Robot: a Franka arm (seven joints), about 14 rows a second.
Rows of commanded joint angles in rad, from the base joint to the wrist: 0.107 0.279 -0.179 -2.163 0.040 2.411 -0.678; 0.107 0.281 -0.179 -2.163 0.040 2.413 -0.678; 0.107 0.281 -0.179 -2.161 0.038 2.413 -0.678; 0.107 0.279 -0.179 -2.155 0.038 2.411 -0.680; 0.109 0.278 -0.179 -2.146 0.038 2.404 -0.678; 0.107 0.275 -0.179 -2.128 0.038 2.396 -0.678; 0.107 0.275 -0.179 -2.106 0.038 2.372 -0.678; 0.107 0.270 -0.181 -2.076 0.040 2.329 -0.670; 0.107 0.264 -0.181 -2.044 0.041 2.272 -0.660; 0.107 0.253 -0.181 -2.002 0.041 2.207 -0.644; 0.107 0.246 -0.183 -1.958 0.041 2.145 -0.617; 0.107 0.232 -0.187 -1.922 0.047 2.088 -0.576; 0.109 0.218 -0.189 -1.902 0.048 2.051 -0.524
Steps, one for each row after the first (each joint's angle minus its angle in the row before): 0.000 0.002 0.000 0.000 0.000 0.002 0.000; 0.000 0.000 0.000 0.002 -0.002 0.000 0.000; 0.000 -0.002 0.000 0.006 0.000 -0.002 -0.002; 0.002 -0.001 0.000 0.009 0.000 -0.007 0.002; -0.002 -0.003 0.000 0.018 0.000 -0.008 0.000; 0.000 0.000 0.000 0.022 0.000 -0.024 0.000; 0.000 -0.005 -0.002 0.030 0.002 -0.043 0.008; 0.000 -0.006 0.000 0.032 0.001 -0.057 0.010; 0.000 -0.011 0.000 0.042 0.000 -0.065 0.016; 0.000 -0.007 -0.002 0.044 0.000 -0.062 0.027; 0.000 -0.014 -0.004 0.036 0.006 -0.057 0.041; 0.002 -0.014 -0.002 0.020 0.001 -0.037 0.052
